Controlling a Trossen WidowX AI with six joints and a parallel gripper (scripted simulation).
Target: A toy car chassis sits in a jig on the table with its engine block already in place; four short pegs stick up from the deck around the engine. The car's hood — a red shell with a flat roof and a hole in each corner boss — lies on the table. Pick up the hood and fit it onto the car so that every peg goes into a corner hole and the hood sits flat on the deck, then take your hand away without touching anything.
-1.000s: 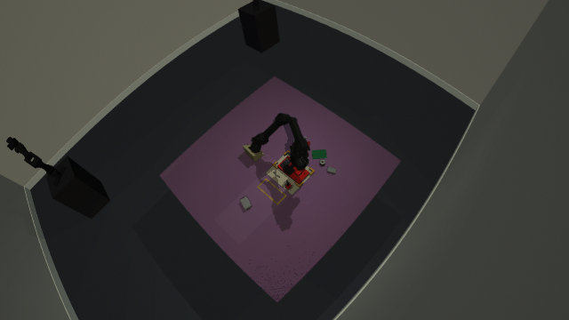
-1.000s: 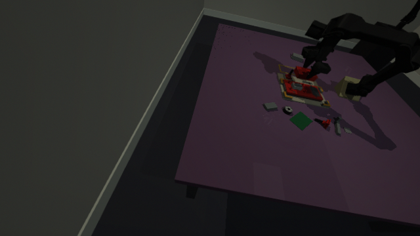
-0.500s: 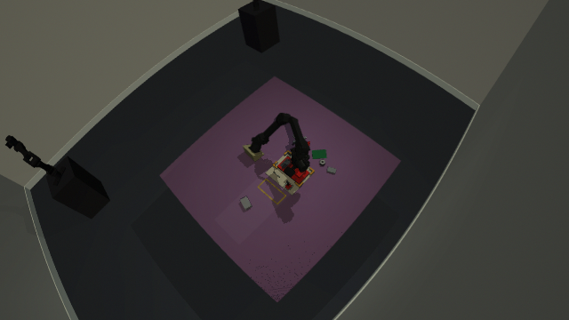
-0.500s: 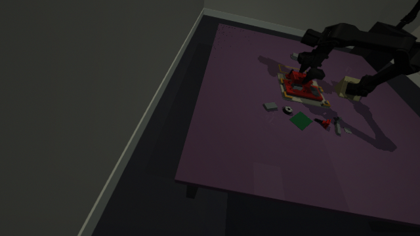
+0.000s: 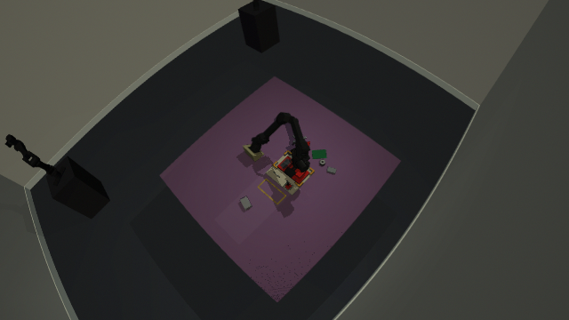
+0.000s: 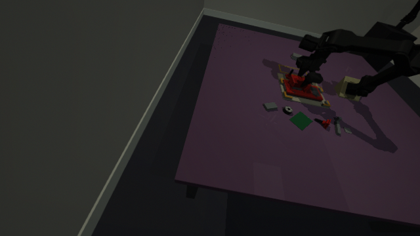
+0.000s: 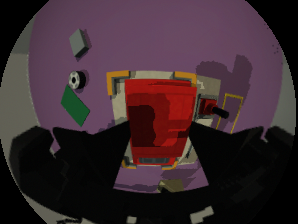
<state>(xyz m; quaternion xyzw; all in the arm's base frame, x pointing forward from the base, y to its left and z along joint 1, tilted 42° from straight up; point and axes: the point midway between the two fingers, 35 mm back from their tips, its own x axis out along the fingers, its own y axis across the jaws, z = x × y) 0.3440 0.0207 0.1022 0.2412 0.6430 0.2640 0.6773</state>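
My gripper tip is now 10 mm below the red hood. Round my gripper tip: green square plate: 210 mm to the left, 60 mm below; then grey engine block: 30 mm below.
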